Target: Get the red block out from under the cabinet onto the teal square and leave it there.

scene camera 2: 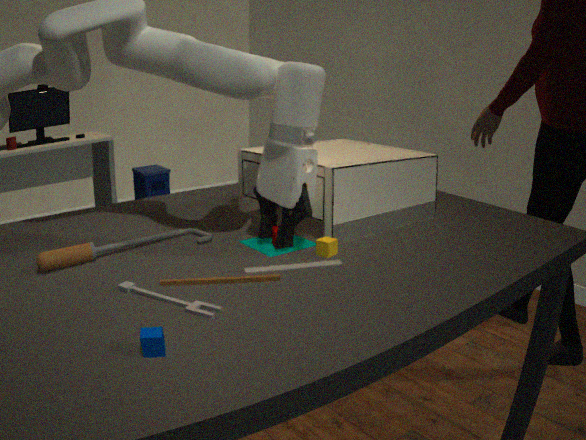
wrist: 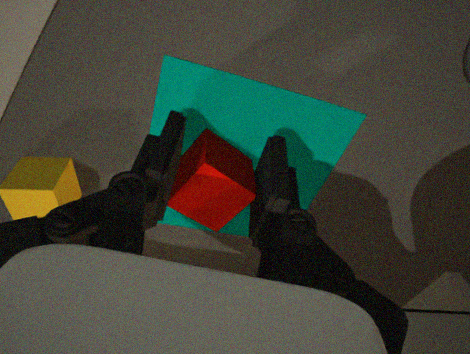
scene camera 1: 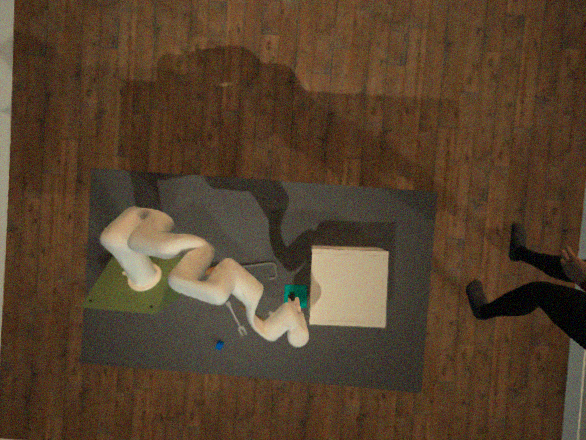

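Pixels of known places: gripper, fingertip midpoint: [scene camera 2: 274, 242] [wrist: 222, 148] [scene camera 1: 291, 300]; arm's base, origin of the base link: [scene camera 1: 145, 277].
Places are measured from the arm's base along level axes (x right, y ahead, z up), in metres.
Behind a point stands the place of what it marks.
The red block [scene camera 2: 275, 235] {x 0.032, y 0.605, z -0.089 m} [wrist: 215, 195] {x 0.022, y 0.619, z -0.081 m} is between the two black fingers of my gripper [scene camera 1: 292, 296] {x 0.023, y 0.608, z -0.103 m} [scene camera 2: 274, 240] {x 0.023, y 0.608, z -0.103 m} [wrist: 222, 148] {x 0.023, y 0.608, z -0.103 m}, which is shut on it. In the wrist view the block is turned, with an edge towards the camera. The block is low over the teal square [scene camera 1: 302, 290] {x -0.026, y 0.650, z -0.113 m} [scene camera 2: 270, 251] {x 0.038, y 0.592, z -0.113 m} [wrist: 225, 92] {x 0.031, y 0.586, z -0.112 m}, inside its outline; whether its underside touches the square cannot be told. The fingers hide part of the block in scene camera 2. The pale cabinet [scene camera 1: 350, 287] {x -0.107, y 0.828, z 0.023 m} [scene camera 2: 385, 190] {x 0.049, y 0.824, z -0.034 m} stands right beside the square.
A yellow cube [scene camera 2: 326, 247] {x 0.109, y 0.656, z -0.096 m} [wrist: 35, 195] {x 0.096, y 0.655, z -0.088 m} lies close beside the square. A white strip [scene camera 2: 295, 266] {x 0.121, y 0.593, z -0.112 m}, a brown stick [scene camera 2: 220, 280] {x 0.127, y 0.468, z -0.108 m}, a fork-like tool [scene camera 1: 236, 318] {x 0.148, y 0.380, z -0.109 m} [scene camera 2: 170, 298] {x 0.156, y 0.383, z -0.108 m}, a hooked tool [scene camera 2: 145, 242] {x -0.093, y 0.405, z -0.105 m} and a blue cube [scene camera 1: 220, 345] {x 0.270, y 0.332, z -0.089 m} [scene camera 2: 152, 342] {x 0.289, y 0.323, z -0.094 m} lie on the table. A person stands beyond the table.
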